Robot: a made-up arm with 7 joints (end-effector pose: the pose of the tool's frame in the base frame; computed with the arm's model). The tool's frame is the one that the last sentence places. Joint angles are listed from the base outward.
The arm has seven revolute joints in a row. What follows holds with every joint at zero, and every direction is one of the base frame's.
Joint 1 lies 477.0 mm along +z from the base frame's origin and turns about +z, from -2.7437 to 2.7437 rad.
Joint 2 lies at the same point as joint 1 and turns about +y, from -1.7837 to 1.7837 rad.
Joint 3 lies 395.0 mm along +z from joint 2 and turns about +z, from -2.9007 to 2.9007 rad.
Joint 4 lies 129.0 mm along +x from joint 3 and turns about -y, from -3.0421 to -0.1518 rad.
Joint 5 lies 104.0 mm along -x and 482.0 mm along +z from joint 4 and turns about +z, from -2.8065 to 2.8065 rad.
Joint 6 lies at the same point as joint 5 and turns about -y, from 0.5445 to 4.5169 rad.
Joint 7 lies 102.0 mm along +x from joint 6 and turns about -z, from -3.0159 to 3.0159 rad.
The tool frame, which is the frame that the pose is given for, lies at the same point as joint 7; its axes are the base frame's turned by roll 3.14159, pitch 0.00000 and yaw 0.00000 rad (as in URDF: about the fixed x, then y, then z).
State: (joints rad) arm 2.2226 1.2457 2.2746 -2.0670 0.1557 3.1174 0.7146
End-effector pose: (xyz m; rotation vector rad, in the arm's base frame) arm -0.5221 -0.1527 0.9757 0.2851 1.7075 -2.5702
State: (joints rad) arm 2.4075 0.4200 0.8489 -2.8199 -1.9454 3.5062 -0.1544
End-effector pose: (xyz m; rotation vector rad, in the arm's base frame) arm -0.3113 -0.1372 0.4083 2.2968 -1.1812 0.5711
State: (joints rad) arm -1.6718 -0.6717 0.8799 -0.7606 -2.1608 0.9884 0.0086
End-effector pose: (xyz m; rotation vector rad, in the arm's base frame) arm 0.3264 0.2894 1.3705 -0.0446 -1.5827 0.0589
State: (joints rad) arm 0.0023 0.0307 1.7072 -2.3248 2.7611 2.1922 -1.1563
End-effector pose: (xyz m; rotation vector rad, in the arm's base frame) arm -0.0562 0.5718 0.5226 -1.4102 -0.1984 0.5049
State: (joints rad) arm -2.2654 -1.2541 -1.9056 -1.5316 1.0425 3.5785 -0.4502
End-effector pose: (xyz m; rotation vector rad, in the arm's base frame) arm 0.0067 0.7957 0.4052 -2.1222 -0.2750 0.2443
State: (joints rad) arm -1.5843 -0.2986 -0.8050 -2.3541 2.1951 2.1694 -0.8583
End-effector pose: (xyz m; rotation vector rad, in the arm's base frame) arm -0.4549 -0.3326 0.6287 0.1957 1.9096 -2.4517
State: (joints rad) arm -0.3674 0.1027 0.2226 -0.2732 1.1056 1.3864 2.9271
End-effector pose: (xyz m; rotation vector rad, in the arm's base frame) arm 0.2874 -0.0472 1.4343 -0.8647 1.7726 0.8078
